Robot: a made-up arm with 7 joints.
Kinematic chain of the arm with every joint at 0, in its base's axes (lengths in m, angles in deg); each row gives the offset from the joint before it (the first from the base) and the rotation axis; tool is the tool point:
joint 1: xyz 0 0 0.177 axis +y
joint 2: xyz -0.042 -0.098 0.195 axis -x
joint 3: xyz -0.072 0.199 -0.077 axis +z
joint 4: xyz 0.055 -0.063 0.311 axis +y
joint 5: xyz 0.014 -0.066 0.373 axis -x
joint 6: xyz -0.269 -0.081 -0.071 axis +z
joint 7: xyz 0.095 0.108 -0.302 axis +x
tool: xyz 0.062 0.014 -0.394
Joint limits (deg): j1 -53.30..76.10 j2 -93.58..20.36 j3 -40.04..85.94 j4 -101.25..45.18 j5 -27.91..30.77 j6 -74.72..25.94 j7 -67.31..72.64
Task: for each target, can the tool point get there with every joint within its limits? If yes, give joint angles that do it. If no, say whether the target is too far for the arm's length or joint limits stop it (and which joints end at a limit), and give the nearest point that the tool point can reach.
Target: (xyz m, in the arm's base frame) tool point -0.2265 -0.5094 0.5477
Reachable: yes | joints 28.12 -3.50 -0.03 1.78 18.36 -66.27 -38.86
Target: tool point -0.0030 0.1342 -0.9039
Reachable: no: joint limits stop it (at a limit: joint 1, joint 2, joint 3, joint 4, joint 5) | nearest point 0.1021 0.1378 -0.4110 | short by 0.504 m
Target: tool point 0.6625 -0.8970 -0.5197
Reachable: no: joint limits stop it (at a limit: joint 1, joint 3, joint 4, joint 5, joint 7) | nearest point 0.5112 -0.6416 -0.2818 | short by 0.380 m
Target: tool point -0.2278 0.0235 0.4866
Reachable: yes | joints 2.96 -63.31 29.03 2.72 21.60 10.23 56.77
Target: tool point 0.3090 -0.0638 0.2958
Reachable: yes | joints 34.86 -20.70 -9.56 -33.01 2.47 -45.98 41.57
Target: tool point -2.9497 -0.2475 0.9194
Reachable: no: too far | nearest point -1.0407 -0.1455 0.4976 | short by 1.958 m
